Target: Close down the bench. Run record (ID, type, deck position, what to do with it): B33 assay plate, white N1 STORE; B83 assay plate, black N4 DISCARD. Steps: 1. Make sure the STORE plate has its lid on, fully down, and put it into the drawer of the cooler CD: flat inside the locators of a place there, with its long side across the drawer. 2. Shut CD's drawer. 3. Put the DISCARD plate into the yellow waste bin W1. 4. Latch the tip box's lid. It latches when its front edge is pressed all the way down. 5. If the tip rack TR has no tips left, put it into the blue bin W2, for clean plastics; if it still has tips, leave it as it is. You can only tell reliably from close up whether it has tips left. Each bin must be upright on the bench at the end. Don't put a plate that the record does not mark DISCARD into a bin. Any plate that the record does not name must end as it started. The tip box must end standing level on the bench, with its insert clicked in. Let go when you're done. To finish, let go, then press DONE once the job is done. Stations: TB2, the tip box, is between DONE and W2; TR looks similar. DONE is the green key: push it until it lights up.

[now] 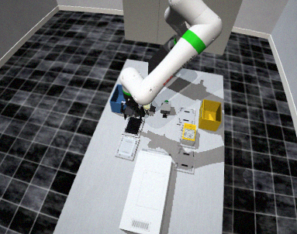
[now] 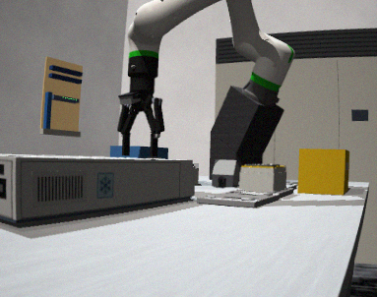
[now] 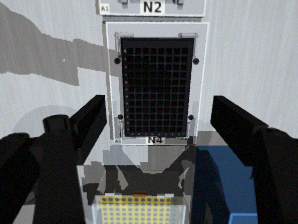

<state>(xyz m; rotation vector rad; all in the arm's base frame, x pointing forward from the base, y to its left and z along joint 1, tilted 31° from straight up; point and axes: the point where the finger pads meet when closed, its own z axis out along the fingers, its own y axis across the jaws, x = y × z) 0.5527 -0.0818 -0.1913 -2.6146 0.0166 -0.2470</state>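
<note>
My gripper is now 9 cm above the black assay plate. From my hand the other things lie so: blue bin W2 (17 cm behind, 14 cm to the right, 7 cm below); clear tip box lid (18 cm behind, 2 cm to the left, 5 cm below); yellow insert (18 cm behind, 2 cm to the left, 6 cm below).
</note>
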